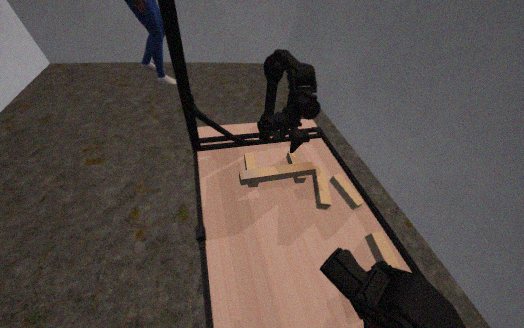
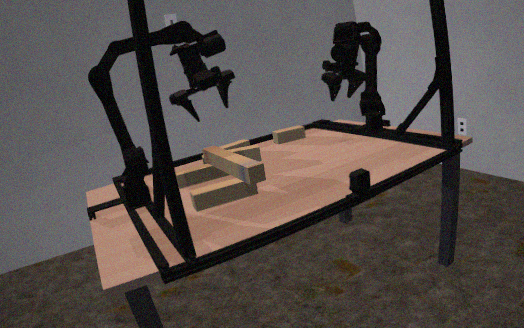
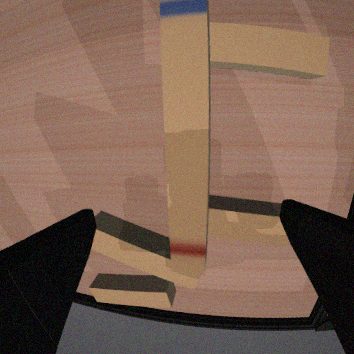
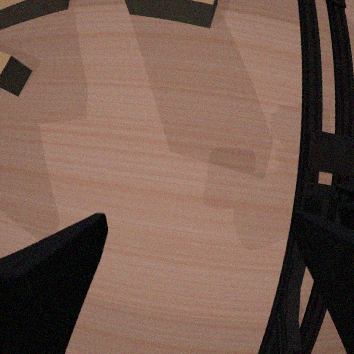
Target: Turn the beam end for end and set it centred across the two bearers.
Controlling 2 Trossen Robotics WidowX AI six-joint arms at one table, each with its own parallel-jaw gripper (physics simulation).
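Frame: origin at the left arm's base, x up, y ahead, z left, level; centimetres.
Where they show: left gripper, fingertip midpoint: (image 1: 286,146) (image 2: 213,114) (image 3: 188,214); right gripper, fingertip midpoint: (image 2: 340,99) (image 4: 201,222); left arm's base, origin of the base link: (image 1: 264,136) (image 2: 139,204); right arm's base, origin of the base link: (image 2: 375,129) (image 4: 325,210).
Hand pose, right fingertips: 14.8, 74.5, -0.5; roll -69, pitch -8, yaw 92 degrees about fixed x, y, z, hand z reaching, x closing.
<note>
Things, the pixels of their centre, and the offset from my right fingertips, as dx, dy, dz.
- beam, body centre: (image 3: 188,138) (image 2: 229,162) (image 1: 278,172) -10.2, -46.2, -2.0
- wooden block, body centre: (image 3: 144,249) (image 2: 231,157) (image 1: 320,186) -14.2, -37.5, +17.0
- second block, body centre: (image 3: 131,289) (image 4: 22,3) (image 2: 229,151) (image 1: 345,190) -14.5, -33.1, +28.4
- third block, body centre: (image 2: 289,134) (image 1: 381,250) -14.4, -6.4, +27.3
The beam (image 1: 280,172) (image 2: 227,162) (image 3: 185,100) lies across two bearers, with a blue band near one end and a red band near the other. One bearer (image 1: 250,161) (image 2: 225,196) (image 3: 270,47) is under the blue-banded part, the other bearer (image 1: 292,159) (image 2: 200,174) (image 3: 240,225) under the red-banded part. Parts of both bearers are hidden by the beam. My left gripper (image 2: 212,113) (image 3: 188,214) is open and empty, above the red-banded half of the beam. My right gripper (image 2: 342,97) (image 4: 201,222) is open and empty, high above the table, away from the beam.
A wooden block (image 1: 324,190) (image 2: 252,152) (image 3: 135,257) lies close by the red-banded end. A second block (image 1: 346,191) (image 3: 132,297) lies beside it. A third block (image 1: 384,245) (image 2: 289,134) lies farther along the wall side. A black frame (image 2: 300,220) edges the table.
</note>
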